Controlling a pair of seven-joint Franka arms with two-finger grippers.
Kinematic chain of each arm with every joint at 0, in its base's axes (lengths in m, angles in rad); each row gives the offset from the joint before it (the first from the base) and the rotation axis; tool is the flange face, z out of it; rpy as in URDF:
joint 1: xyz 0 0 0.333 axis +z
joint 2: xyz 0 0 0 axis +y
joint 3: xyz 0 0 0.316 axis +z
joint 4: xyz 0.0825 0 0 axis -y
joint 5: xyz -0.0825 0 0.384 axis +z
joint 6: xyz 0 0 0 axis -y
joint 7: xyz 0.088 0 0 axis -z
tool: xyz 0 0 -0.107 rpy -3.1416 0 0
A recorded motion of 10 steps. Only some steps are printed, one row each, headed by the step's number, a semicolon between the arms.
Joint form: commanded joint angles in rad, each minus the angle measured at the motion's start. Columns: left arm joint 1, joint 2, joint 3, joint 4, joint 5, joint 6, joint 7; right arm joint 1, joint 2, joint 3, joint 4, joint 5, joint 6, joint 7.
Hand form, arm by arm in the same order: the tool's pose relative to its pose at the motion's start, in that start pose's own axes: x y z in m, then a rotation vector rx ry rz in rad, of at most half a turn. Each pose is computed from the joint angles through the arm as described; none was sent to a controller.
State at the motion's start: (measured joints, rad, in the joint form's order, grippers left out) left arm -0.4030 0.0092 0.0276 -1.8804 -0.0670 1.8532 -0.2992; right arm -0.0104 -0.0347 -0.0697 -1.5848 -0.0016 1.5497 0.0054
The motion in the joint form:
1: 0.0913 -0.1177 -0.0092 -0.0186 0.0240 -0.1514 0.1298; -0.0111 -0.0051 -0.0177 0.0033 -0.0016 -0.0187 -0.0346
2: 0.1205 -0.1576 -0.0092 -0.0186 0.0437 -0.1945 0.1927; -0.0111 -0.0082 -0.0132 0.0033 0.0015 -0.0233 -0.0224
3: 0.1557 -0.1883 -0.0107 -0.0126 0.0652 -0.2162 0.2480; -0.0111 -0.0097 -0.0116 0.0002 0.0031 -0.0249 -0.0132
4: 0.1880 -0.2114 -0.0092 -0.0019 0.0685 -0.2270 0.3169; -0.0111 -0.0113 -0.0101 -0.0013 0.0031 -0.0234 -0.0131
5: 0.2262 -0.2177 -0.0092 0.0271 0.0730 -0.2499 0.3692; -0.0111 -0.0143 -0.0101 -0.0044 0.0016 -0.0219 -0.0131
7: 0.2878 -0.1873 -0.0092 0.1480 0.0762 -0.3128 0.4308; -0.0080 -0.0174 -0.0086 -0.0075 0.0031 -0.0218 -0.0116
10: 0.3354 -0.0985 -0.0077 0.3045 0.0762 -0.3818 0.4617; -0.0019 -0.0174 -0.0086 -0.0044 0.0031 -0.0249 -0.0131
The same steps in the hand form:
1: -0.0290 -0.0532 -0.0435 0.0257 -0.0433 0.0584; -0.0037 0.0160 -0.0026 -0.0003 -0.0104 -0.0058
2: -0.0393 -0.0717 -0.0610 0.0411 -0.0433 0.0962; -0.0050 0.0132 -0.0039 0.0029 -0.0118 0.0018
3: -0.0454 -0.0913 -0.0781 0.0568 -0.0261 0.1209; -0.0057 0.0122 -0.0031 0.0045 -0.0150 0.0093
4: -0.0496 -0.1084 -0.0944 0.0549 -0.0040 0.1570; -0.0060 0.0114 -0.0034 0.0045 -0.0134 0.0079
5: -0.0505 -0.1270 -0.1102 0.0570 0.0081 0.1716; -0.0068 0.0116 -0.0037 0.0032 -0.0120 0.0080
7: -0.0440 -0.1553 -0.1487 0.0595 0.0354 0.1716; -0.0078 0.0090 -0.0039 0.0049 -0.0119 0.0048
10: -0.0232 -0.1783 -0.1731 0.0598 0.0343 0.1525; -0.0080 0.0058 -0.0051 0.0048 -0.0119 -0.0028

